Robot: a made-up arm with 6 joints.
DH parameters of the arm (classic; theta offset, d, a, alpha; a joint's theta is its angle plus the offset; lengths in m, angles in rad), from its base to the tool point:
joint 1: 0 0.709 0.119 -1.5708
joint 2: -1.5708 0 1.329 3.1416
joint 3: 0 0 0.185 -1.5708
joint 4: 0 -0.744 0 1.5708
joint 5: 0 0 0 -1.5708
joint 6: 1.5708 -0.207 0 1.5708
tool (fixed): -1.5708 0 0 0
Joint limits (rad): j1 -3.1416..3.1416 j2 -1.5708..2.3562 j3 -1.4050..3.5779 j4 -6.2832..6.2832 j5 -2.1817..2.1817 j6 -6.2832..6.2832
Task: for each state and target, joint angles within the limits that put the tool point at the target. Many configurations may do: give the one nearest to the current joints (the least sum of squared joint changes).
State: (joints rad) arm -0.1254 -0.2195 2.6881 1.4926 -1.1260 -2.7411
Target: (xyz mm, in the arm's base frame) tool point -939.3 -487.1 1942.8
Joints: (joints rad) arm 0.2976 -0.2424 2.7587 1.5107 -1.1704 -2.7411
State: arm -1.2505 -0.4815 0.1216 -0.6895 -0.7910 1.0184
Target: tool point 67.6 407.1 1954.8
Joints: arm -1.4627 -1.0460 -0.3657 -0.6967 -0.9911 1.0184
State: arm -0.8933 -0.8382 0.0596 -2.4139 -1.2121 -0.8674
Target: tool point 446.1 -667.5 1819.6
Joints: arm -1.1387 -0.1570 -0.7338 -2.3598 -1.0374 -0.8674
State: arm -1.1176 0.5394 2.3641 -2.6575 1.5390 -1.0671
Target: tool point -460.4 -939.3 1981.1
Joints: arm -1.9003 1.0899 2.9945 -2.4378 1.7549 -1.0671
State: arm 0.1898 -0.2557 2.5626 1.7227 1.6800 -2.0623
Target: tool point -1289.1 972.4 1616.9
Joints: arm -0.5209 -0.7790 2.2184 1.7395 1.4266 -2.0623
